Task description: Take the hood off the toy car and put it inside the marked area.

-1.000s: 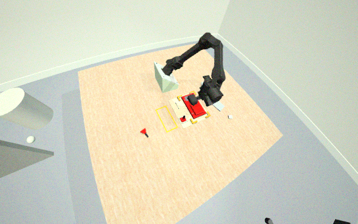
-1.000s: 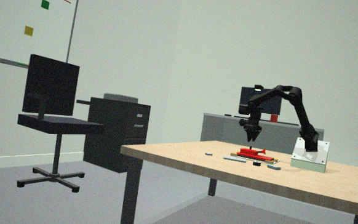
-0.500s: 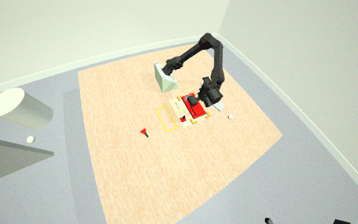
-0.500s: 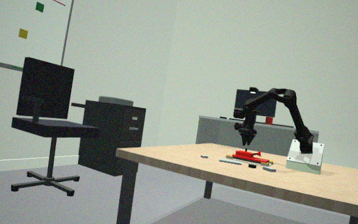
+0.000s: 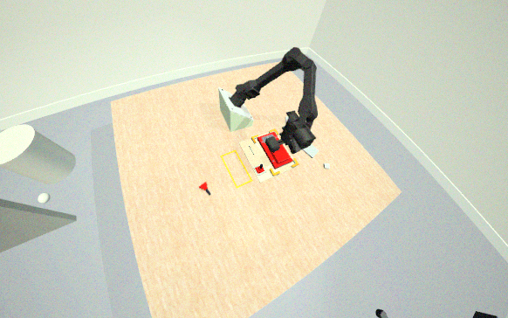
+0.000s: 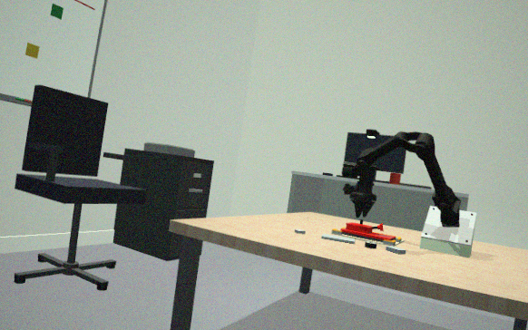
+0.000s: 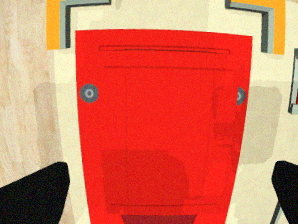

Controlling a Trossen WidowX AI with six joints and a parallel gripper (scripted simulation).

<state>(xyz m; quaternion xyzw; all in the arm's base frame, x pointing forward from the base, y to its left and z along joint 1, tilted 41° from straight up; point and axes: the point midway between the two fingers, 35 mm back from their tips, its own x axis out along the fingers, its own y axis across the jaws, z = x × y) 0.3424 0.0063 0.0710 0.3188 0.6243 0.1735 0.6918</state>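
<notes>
Right now my gripper tip is 4 cm above the hood. From my gripper tip the other things lie so: wheel (22 cm to the left, 7 cm below, 7 cm behind).
</notes>
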